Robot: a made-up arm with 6 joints.
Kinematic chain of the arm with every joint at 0, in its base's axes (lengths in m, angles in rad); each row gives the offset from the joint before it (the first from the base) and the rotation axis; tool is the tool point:
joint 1: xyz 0 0 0.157 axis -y
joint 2: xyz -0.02 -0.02 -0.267 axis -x
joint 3: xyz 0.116 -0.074 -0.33 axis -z
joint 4: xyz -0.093 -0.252 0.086 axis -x
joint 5: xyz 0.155 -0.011 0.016 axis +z
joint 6: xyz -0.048 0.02 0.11 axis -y
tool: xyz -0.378 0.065 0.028
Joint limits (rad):
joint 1: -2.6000..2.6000
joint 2: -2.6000..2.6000
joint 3: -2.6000..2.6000
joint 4: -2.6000..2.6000
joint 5: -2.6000..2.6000
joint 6: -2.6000..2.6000
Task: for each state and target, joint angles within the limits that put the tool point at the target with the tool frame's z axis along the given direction. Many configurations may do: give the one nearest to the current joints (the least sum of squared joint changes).
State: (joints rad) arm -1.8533 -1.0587 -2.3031 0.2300 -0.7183 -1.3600
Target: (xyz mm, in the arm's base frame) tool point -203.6 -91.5 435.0 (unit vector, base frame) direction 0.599 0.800 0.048
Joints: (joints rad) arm -2.1194 -0.4467 -2.2094 0.9705 -0.2354 -1.7432
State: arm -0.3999 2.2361 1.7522 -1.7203 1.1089 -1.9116
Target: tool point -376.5 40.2 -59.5 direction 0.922 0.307 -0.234
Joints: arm 0.1242 1.5491 1.3313 -1.3513 1.8314 -2.6000
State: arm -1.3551 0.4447 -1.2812 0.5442 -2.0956 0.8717
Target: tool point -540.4 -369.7 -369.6 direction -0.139 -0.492 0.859
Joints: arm -1.1025 0.6753 -1.8948 0.8278 -1.2310 0.8776
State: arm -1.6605 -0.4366 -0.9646 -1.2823 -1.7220 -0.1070
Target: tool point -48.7 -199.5 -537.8 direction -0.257 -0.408 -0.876
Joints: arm -1.3004 -0.4241 -0.9883 -1.6483 -1.8181 -0.2033
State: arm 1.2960 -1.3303 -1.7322 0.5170 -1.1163 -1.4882
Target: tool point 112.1 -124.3 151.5 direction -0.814 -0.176 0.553
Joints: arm 1.5987 -1.6819 -1.9259 0.9018 -0.7991 -2.2038
